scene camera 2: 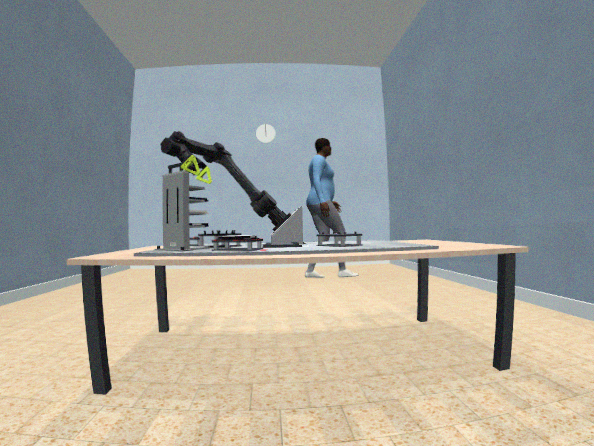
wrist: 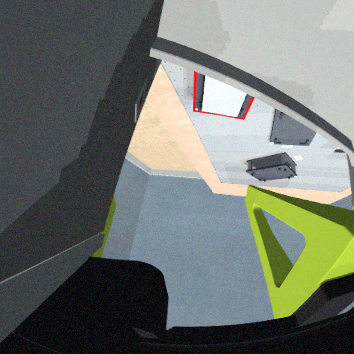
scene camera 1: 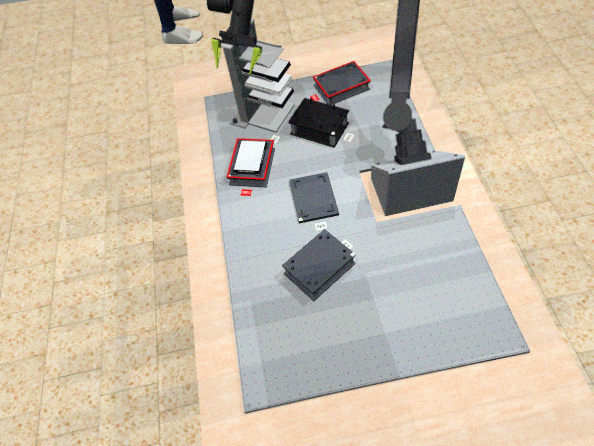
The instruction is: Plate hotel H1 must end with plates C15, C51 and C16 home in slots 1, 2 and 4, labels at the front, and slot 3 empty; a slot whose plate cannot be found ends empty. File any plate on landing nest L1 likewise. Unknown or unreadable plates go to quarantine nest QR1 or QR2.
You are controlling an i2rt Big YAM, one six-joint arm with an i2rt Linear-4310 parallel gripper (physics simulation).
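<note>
Scene camera 1 shows a tower back post [scene camera 1: 246, 109], a flat dark nest [scene camera 1: 313, 196] and my gripper [scene camera 1: 233, 71]. Visible in the wrist view: the tower back post [wrist: 77, 77], the flat dark nest [wrist: 285, 130] and my gripper [wrist: 178, 195].
</note>
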